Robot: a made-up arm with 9 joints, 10 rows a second.
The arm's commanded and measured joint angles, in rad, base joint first. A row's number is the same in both.
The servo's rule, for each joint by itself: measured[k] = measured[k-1] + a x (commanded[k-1-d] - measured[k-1]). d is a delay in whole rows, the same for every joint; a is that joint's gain. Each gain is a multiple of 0.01, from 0.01 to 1. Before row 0 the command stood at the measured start. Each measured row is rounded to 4 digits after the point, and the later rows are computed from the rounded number. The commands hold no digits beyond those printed.
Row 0, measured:
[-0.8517, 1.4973, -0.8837, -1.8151, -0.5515, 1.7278, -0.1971, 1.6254, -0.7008]
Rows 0 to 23, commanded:
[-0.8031, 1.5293, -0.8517, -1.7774, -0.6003, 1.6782, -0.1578, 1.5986, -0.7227]
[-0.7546, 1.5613, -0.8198, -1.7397, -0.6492, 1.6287, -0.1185, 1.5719, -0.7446]
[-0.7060, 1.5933, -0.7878, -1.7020, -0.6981, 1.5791, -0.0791, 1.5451, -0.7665]
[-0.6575, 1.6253, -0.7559, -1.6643, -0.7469, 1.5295, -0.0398, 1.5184, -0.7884]
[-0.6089, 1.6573, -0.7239, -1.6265, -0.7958, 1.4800, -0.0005, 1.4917, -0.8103]
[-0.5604, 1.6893, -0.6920, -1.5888, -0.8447, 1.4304, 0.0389, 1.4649, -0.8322]
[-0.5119, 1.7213, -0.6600, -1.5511, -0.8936, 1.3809, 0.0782, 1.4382, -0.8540]
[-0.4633, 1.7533, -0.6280, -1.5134, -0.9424, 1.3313, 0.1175, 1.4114, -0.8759]
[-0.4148, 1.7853, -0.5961, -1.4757, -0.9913, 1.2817, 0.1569, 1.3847, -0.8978]
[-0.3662, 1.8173, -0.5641, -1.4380, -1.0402, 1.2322, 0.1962, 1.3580, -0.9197]
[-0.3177, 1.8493, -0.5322, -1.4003, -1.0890, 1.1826, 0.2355, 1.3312, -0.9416]
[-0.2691, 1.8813, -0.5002, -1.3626, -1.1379, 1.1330, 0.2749, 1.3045, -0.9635]
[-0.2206, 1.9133, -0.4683, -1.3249, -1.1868, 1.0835, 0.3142, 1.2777, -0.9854]
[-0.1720, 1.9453, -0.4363, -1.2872, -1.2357, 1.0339, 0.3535, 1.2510, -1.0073]
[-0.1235, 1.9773, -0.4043, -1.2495, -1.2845, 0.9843, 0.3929, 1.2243, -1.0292]
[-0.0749, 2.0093, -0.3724, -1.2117, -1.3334, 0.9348, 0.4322, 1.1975, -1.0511]
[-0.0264, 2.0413, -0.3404, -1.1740, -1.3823, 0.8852, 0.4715, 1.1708, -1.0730]
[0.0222, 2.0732, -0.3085, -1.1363, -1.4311, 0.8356, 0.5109, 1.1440, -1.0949]
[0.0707, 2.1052, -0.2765, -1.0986, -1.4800, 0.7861, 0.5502, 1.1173, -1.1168]
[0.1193, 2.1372, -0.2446, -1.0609, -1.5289, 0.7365, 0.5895, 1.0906, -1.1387]
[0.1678, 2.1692, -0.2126, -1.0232, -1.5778, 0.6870, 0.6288, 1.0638, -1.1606]
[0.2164, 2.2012, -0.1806, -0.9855, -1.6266, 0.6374, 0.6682, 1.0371, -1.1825]
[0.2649, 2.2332, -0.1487, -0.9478, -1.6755, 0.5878, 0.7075, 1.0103, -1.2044]
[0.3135, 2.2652, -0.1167, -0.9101, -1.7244, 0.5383, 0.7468, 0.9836, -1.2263]
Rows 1 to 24, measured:
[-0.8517, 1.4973, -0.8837, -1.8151, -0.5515, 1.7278, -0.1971, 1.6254, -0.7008]
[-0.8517, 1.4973, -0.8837, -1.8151, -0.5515, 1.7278, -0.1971, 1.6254, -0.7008]
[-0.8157, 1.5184, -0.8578, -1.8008, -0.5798, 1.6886, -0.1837, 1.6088, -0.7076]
[-0.7705, 1.5467, -0.8270, -1.7776, -0.6201, 1.6413, -0.1615, 1.5859, -0.7191]
[-0.7228, 1.5775, -0.7952, -1.7489, -0.6653, 1.5922, -0.1335, 1.5606, -0.7338]
[-0.6745, 1.6090, -0.7634, -1.7168, -0.7126, 1.5427, -0.1016, 1.5344, -0.7507]
[-0.6260, 1.6409, -0.7314, -1.6825, -0.7609, 1.4932, -0.0672, 1.5079, -0.7692]
[-0.5775, 1.6728, -0.6995, -1.6469, -0.8095, 1.4436, -0.0311, 1.4812, -0.7887]
[-0.5290, 1.7048, -0.6675, -1.6105, -0.8583, 1.3941, 0.0061, 1.4545, -0.8089]
[-0.4804, 1.7368, -0.6355, -1.5736, -0.9071, 1.3445, 0.0440, 1.4278, -0.8297]
[-0.4319, 1.7688, -0.6036, -1.5364, -0.9559, 1.2949, 0.0824, 1.4011, -0.8508]
[-0.3833, 1.8008, -0.5716, -1.4990, -1.0048, 1.2454, 0.1211, 1.3744, -0.8722]
[-0.3348, 1.8328, -0.5397, -1.4615, -1.0536, 1.1958, 0.1600, 1.3476, -0.8937]
[-0.2862, 1.8648, -0.5077, -1.4239, -1.1025, 1.1462, 0.1991, 1.3209, -0.9153]
[-0.2377, 1.8968, -0.4758, -1.3863, -1.1514, 1.0967, 0.2382, 1.2941, -0.9370]
[-0.1891, 1.9288, -0.4438, -1.3486, -1.2003, 1.0471, 0.2774, 1.2674, -0.9588]
[-0.1406, 1.9608, -0.4118, -1.3109, -1.2491, 0.9975, 0.3167, 1.2407, -0.9806]
[-0.0920, 1.9928, -0.3799, -1.2732, -1.2980, 0.9480, 0.3560, 1.2139, -1.0025]
[-0.0435, 2.0248, -0.3479, -1.2355, -1.3469, 0.8984, 0.3953, 1.1872, -1.0244]
[0.0051, 2.0567, -0.3160, -1.1978, -1.3957, 0.8488, 0.4346, 1.1604, -1.0463]
[0.0536, 2.0887, -0.2840, -1.1601, -1.4446, 0.7993, 0.4739, 1.1337, -1.0682]
[0.1022, 2.1207, -0.2521, -1.1224, -1.4935, 0.7497, 0.5132, 1.1070, -1.0901]
[0.1507, 2.1527, -0.2201, -1.0847, -1.5424, 0.7002, 0.5525, 1.0802, -1.1120]
[0.1993, 2.1847, -0.1881, -1.0470, -1.5912, 0.6506, 0.5918, 1.0535, -1.1339]
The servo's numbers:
d 2
a 0.74 0.66 0.81 0.38 0.58 0.79 0.34 0.62 0.31

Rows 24 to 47, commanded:
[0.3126, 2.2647, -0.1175, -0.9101, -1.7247, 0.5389, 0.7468, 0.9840, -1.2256]
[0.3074, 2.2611, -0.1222, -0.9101, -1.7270, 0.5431, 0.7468, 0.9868, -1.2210]
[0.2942, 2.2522, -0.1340, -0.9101, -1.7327, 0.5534, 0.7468, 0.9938, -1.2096]
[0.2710, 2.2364, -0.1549, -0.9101, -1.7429, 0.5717, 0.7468, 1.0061, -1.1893]
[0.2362, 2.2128, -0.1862, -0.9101, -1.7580, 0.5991, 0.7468, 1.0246, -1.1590]
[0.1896, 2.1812, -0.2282, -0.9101, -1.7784, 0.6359, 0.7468, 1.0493, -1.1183]
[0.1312, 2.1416, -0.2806, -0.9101, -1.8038, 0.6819, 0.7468, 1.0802, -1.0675]
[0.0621, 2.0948, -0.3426, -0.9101, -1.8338, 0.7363, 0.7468, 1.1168, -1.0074]
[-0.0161, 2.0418, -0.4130, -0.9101, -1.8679, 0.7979, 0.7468, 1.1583, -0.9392]
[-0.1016, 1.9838, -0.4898, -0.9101, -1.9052, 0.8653, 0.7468, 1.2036, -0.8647]
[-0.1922, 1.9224, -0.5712, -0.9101, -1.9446, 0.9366, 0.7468, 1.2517, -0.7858]
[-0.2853, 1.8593, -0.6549, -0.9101, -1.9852, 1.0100, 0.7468, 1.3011, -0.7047]
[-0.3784, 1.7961, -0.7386, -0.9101, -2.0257, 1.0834, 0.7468, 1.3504, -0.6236]
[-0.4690, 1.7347, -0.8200, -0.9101, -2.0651, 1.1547, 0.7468, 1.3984, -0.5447]
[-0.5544, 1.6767, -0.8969, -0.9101, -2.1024, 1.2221, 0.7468, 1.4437, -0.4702]
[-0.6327, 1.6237, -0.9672, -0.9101, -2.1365, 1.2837, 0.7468, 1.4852, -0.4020]
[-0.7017, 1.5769, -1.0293, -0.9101, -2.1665, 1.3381, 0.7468, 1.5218, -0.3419]
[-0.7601, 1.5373, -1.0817, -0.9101, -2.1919, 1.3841, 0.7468, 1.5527, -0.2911]
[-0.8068, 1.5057, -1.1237, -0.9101, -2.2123, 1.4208, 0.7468, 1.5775, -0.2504]
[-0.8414, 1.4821, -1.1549, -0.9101, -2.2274, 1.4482, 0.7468, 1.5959, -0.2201]
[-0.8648, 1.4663, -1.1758, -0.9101, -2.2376, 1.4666, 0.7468, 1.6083, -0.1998]
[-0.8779, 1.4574, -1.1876, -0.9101, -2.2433, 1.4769, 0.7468, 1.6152, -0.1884]
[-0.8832, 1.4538, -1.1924, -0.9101, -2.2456, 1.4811, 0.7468, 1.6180, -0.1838]
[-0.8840, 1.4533, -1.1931, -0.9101, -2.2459, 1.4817, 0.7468, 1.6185, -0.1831]
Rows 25 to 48, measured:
[0.2478, 2.2167, -0.1562, -1.0093, -1.6401, 0.6010, 0.6311, 1.0267, -1.1558]
[0.2964, 2.2487, -0.1242, -0.9716, -1.6890, 0.5515, 0.6704, 1.0000, -1.1777]
[0.3084, 2.2593, -0.1188, -0.9482, -1.7097, 0.5415, 0.6964, 0.9901, -1.1925]
[0.3077, 2.2605, -0.1216, -0.9337, -1.7197, 0.5428, 0.7135, 0.9881, -1.2013]
[0.2977, 2.2550, -0.1316, -0.9247, -1.7272, 0.5512, 0.7248, 0.9916, -1.2039]
[0.2779, 2.2427, -0.1505, -0.9192, -1.7363, 0.5674, 0.7323, 1.0006, -1.1994]
[0.2470, 2.2230, -0.1794, -0.9157, -1.7489, 0.5924, 0.7372, 1.0155, -1.1869]
[0.2045, 2.1954, -0.2189, -0.9136, -1.7660, 0.6268, 0.7405, 1.0365, -1.1656]
[0.1503, 2.1599, -0.2689, -0.9123, -1.7879, 0.6703, 0.7426, 1.0636, -1.1352]
[0.0850, 2.1169, -0.3286, -0.9115, -1.8145, 0.7224, 0.7440, 1.0966, -1.0956]
[0.0102, 2.0673, -0.3970, -0.9110, -1.8455, 0.7820, 0.7450, 1.1349, -1.0471]
[-0.0725, 2.0122, -0.4722, -0.9107, -1.8801, 0.8478, 0.7456, 1.1775, -0.9906]
[-0.1611, 1.9529, -0.5524, -0.9105, -1.9175, 0.9180, 0.7460, 1.2235, -0.9271]
[-0.2530, 1.8911, -0.6354, -0.9103, -1.9568, 0.9907, 0.7463, 1.2716, -0.8582]
[-0.3458, 1.8284, -0.7190, -0.9102, -1.9968, 1.0639, 0.7465, 1.3205, -0.7855]
[-0.4370, 1.7666, -0.8008, -0.9102, -2.0364, 1.1356, 0.7466, 1.3688, -0.7109]
[-0.5239, 1.7073, -0.8786, -0.9102, -2.0747, 1.2039, 0.7467, 1.4152, -0.6363]
[-0.6044, 1.6521, -0.9504, -0.9102, -2.1105, 1.2669, 0.7467, 1.4586, -0.5637]
[-0.6764, 1.6025, -1.0143, -0.9102, -2.1430, 1.3231, 0.7467, 1.4978, -0.4949]
[-0.7383, 1.5595, -1.0689, -0.9102, -2.1714, 1.3713, 0.7467, 1.5318, -0.4317]
[-0.7890, 1.5240, -1.1133, -0.9102, -2.1951, 1.4104, 0.7467, 1.5601, -0.3755]
[-0.8278, 1.4963, -1.1470, -0.9102, -2.2138, 1.4403, 0.7467, 1.5823, -0.3273]
[-0.8552, 1.4765, -1.1703, -0.9102, -2.2276, 1.4611, 0.7467, 1.5984, -0.2878]
[-0.8720, 1.4639, -1.1843, -0.9102, -2.2367, 1.4736, 0.7467, 1.6088, -0.2570]

